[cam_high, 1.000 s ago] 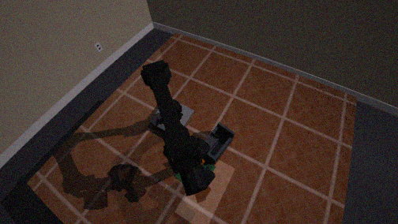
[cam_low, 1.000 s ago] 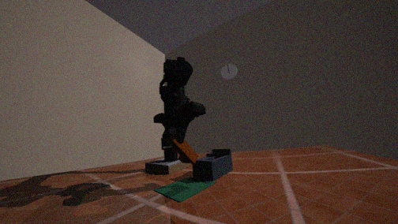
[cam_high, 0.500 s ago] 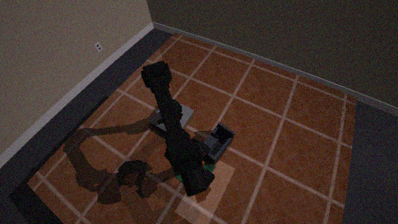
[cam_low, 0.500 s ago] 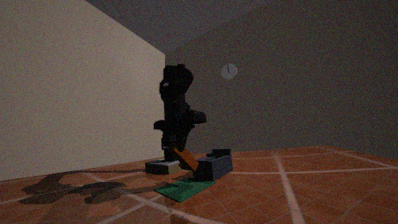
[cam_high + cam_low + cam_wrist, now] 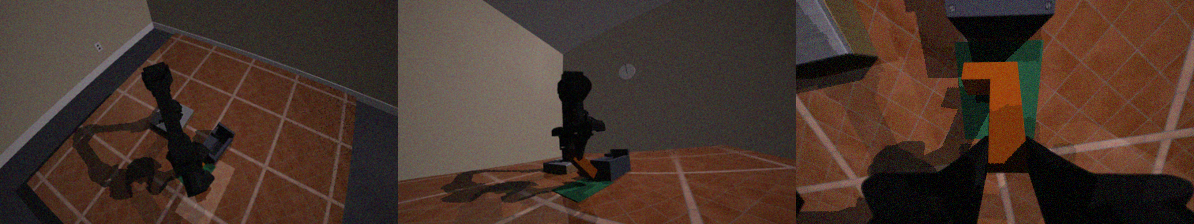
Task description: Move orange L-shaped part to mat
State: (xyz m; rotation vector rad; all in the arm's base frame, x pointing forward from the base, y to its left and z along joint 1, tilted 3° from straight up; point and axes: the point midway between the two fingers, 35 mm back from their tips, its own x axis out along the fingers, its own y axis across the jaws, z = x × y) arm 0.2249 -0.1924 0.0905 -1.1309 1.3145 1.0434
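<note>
Now: the green mat 2 cm to the left of my gripper tip and 10 cm below it. From my gripper tip the other things lie so: orange L-shaped part (1 cm behind, 3 cm to the left, 3 cm below).
</note>
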